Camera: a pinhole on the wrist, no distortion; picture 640 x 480 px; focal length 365.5 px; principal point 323.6 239.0 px. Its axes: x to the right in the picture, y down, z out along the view. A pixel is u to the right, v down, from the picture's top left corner.
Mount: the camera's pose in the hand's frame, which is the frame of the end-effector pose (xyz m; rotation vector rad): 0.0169 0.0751 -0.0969 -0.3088 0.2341 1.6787
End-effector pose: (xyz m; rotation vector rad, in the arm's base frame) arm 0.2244 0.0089 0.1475 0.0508 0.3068 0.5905
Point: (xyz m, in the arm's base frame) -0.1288 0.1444 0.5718
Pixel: 449.6 449.1
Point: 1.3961 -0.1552 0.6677
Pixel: outside the picture
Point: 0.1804 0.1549 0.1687
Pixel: 406.4 135.0
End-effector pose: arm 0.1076 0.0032 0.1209 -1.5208 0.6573 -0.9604
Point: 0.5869 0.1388 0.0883
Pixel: 171.8 158.8
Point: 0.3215 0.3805 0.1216
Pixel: 110.4 434.6
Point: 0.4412 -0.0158 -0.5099
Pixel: 603.5 157.8
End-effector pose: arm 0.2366 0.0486 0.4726 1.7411 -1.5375 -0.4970
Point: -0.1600 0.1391 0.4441
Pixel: 372.0 375.6
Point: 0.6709 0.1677 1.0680
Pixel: behind the camera
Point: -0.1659 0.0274 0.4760
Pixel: 377.1 274.2
